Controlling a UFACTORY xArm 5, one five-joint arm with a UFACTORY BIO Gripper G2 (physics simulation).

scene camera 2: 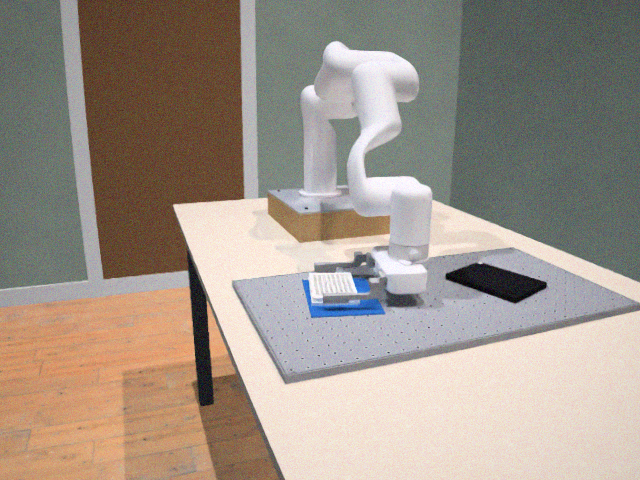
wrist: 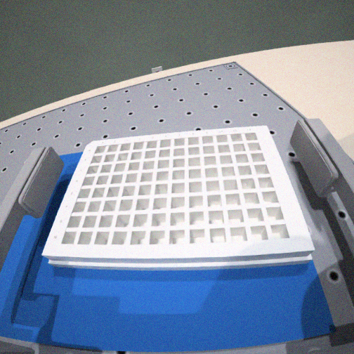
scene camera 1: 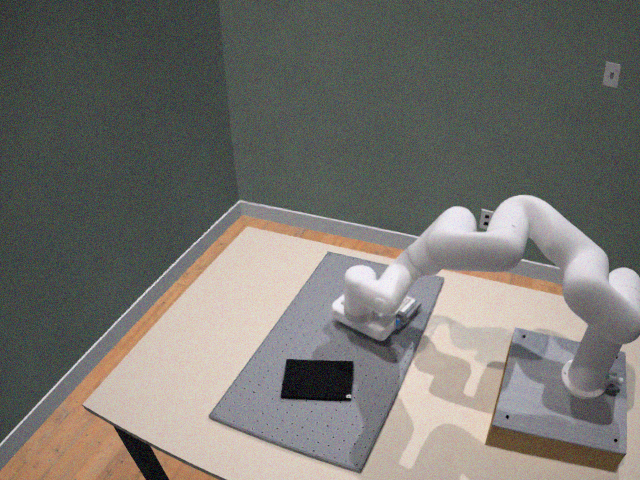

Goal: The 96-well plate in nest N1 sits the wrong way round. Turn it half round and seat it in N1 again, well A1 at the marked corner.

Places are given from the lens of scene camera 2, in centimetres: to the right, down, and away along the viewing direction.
white 96-well plate (scene camera 2: 319,283): 0, 8, 98
black nest (scene camera 2: 492,280): 34, 8, 101
